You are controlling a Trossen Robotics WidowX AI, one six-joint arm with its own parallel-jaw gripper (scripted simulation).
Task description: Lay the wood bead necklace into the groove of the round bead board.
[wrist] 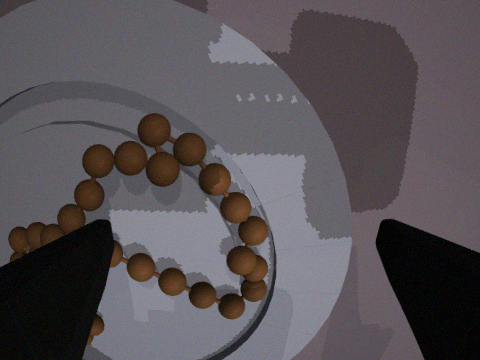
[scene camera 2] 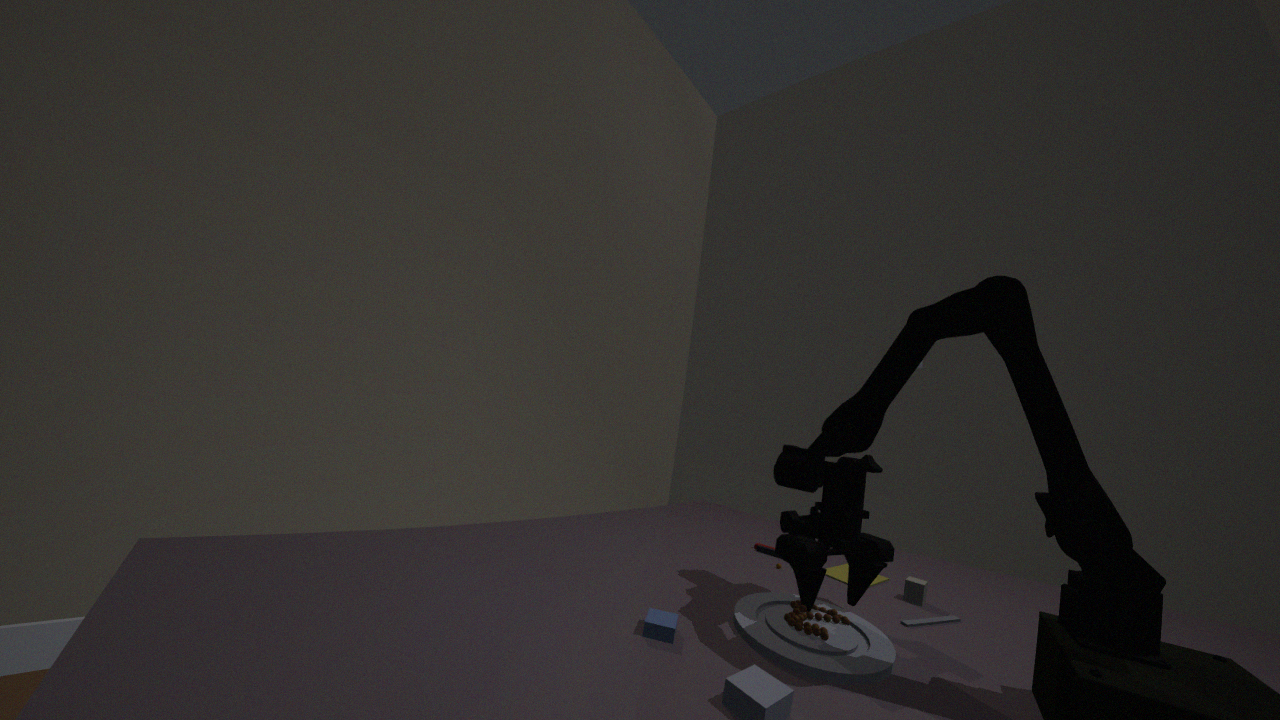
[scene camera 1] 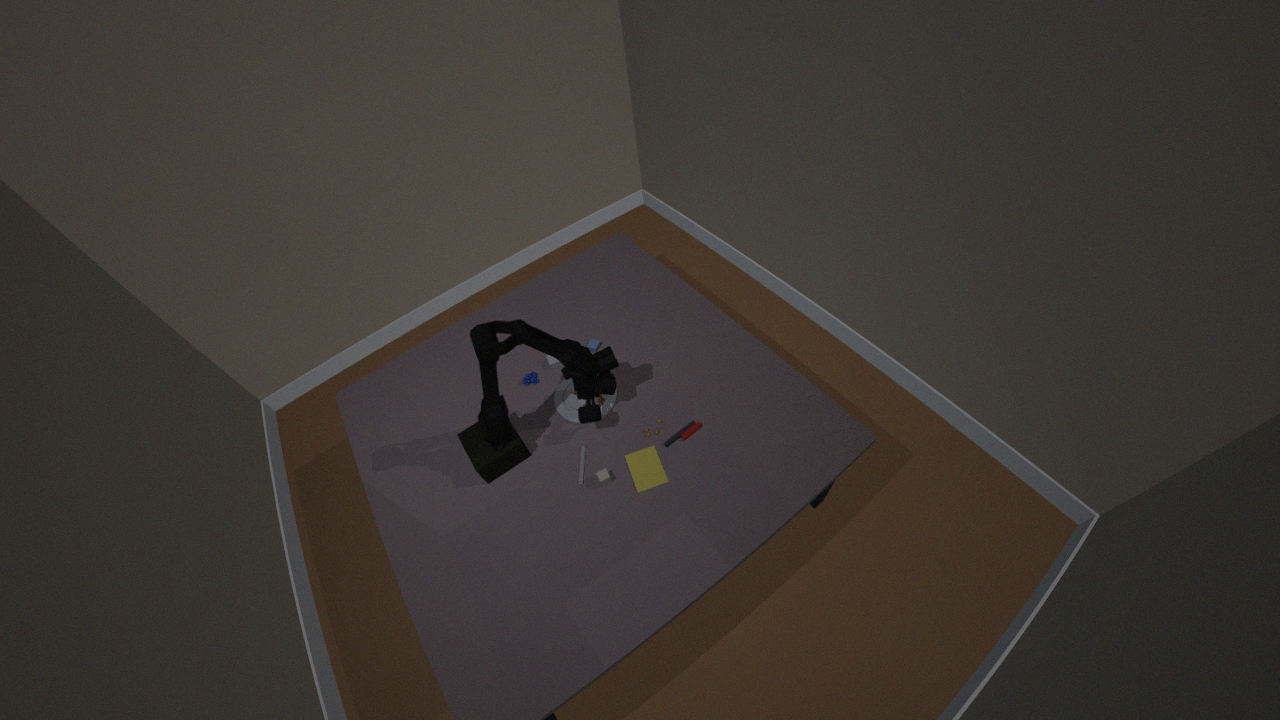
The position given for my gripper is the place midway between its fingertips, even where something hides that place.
Labels:
my gripper: wrist 251, 236; scene camera 2 829, 608; scene camera 1 593, 408

